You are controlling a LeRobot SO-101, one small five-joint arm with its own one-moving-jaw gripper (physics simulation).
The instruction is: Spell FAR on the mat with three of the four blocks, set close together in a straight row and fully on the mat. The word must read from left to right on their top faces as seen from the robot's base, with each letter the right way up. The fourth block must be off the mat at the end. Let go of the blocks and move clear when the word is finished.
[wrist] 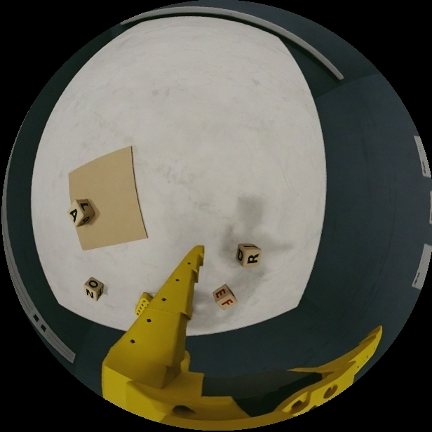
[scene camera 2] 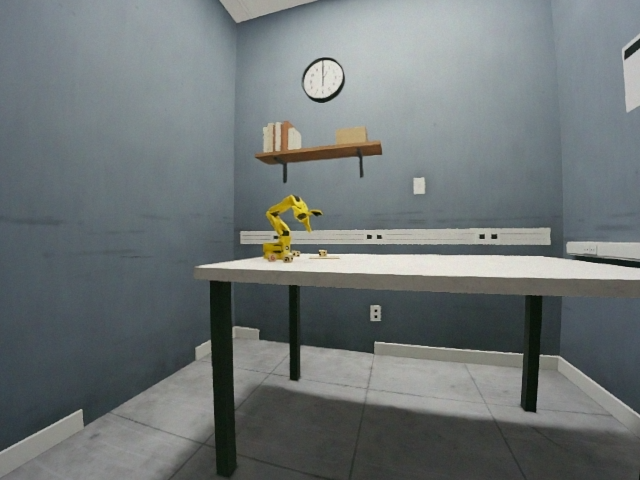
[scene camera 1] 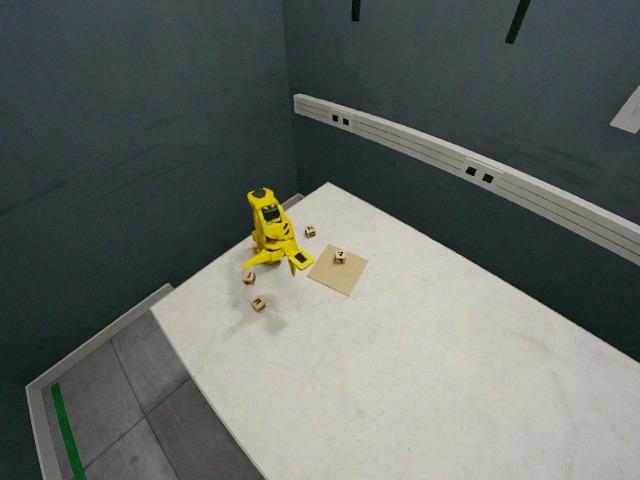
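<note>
The tan mat [scene camera 1: 330, 279] [scene camera 2: 333, 257] [wrist: 110, 175] has one block [scene camera 1: 339, 256] [scene camera 2: 323, 253] [wrist: 81, 212] on it, near an edge, showing A and L. The R block [scene camera 1: 258, 303] [scene camera 2: 288, 258] [wrist: 249, 255] lies off the mat. The red-lettered block [scene camera 1: 249, 277] [scene camera 2: 271, 258] [wrist: 225, 297], showing E and F, lies off the mat nearer the base. A fourth block [scene camera 1: 310, 231] [scene camera 2: 296, 253] [wrist: 93, 289], showing O and an N or Z, lies off the mat on the other side. My gripper [scene camera 1: 269, 271] [wrist: 291, 287] is wide open and empty, raised above the table.
The white table [scene camera 1: 413, 361] [scene camera 2: 413, 266] [wrist: 200, 100] carries the mat and blocks. The arm's yellow base [scene camera 2: 273, 250] stands near the table edge, between the red-lettered block and the fourth block. Walls rise behind the table.
</note>
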